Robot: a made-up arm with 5 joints.
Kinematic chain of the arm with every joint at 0, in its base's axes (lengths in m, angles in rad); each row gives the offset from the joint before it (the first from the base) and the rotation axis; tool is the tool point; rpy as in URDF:
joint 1: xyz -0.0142 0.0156 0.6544 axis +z
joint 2: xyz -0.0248 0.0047 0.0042 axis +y
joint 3: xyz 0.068 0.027 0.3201 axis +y
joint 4: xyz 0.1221 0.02 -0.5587 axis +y
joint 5: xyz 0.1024 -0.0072 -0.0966 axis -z
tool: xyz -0.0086 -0.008 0.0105 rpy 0 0 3.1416
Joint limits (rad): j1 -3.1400..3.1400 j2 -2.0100..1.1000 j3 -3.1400..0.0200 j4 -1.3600..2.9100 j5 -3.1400..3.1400
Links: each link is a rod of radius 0.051 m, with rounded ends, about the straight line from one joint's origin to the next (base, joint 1, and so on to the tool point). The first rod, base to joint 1, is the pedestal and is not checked.
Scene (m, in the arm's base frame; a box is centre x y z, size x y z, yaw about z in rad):
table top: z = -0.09
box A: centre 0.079 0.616 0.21 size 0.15 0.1 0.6 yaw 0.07
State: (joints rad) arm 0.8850 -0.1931 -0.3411 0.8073 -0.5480
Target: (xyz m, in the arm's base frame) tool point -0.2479 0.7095 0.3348
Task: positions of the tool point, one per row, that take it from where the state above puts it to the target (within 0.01 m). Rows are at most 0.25 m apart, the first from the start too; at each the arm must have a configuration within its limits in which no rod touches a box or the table.
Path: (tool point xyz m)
1: 0.1379 0.2911 0.3199
2: 0.0326 0.1600 0.2434
3: -0.0560 0.0062 0.2351
4: -0.1148 -0.1447 0.2923
5: -0.0510 0.0061 0.1881
6: -0.0266 0.1930 0.1376
7: -0.0528 0.3908 0.1461
8: -0.1300 0.5716 0.2136
9: -0.2479 0.7095 0.3348

